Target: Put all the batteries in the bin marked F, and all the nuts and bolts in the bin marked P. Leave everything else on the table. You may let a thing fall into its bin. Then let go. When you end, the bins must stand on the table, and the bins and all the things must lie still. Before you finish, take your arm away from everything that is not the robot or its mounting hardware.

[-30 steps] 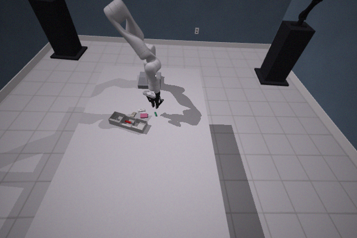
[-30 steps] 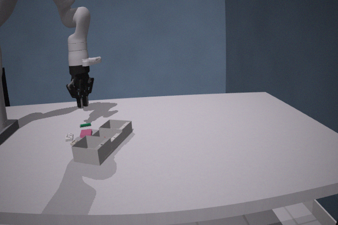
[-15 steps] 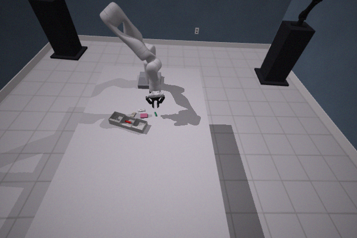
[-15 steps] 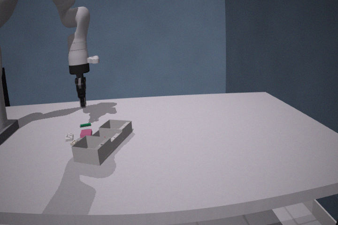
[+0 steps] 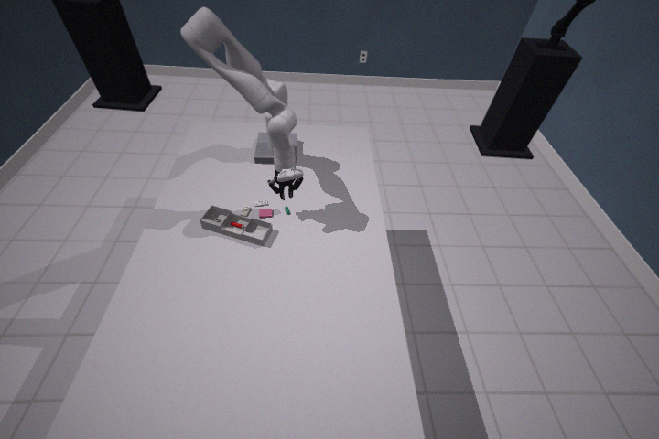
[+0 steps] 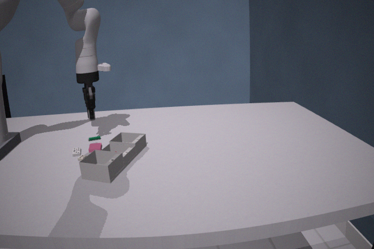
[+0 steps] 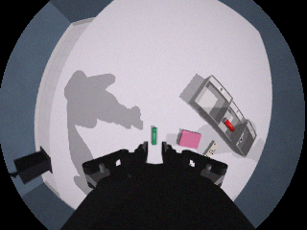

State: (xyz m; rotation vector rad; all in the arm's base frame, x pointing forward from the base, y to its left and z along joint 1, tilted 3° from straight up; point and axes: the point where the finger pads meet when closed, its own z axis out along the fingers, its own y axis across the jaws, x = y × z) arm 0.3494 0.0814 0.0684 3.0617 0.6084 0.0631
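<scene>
The green battery lies 90 mm below my hand. Also, from my hand: pink block (90 mm below, 80 mm to the right, 30 mm ahead); cream domino-like tile (160 mm to the right, 90 mm below, 20 mm ahead); grey three-part bin (180 mm to the right, 110 mm ahead, 70 mm below).
</scene>
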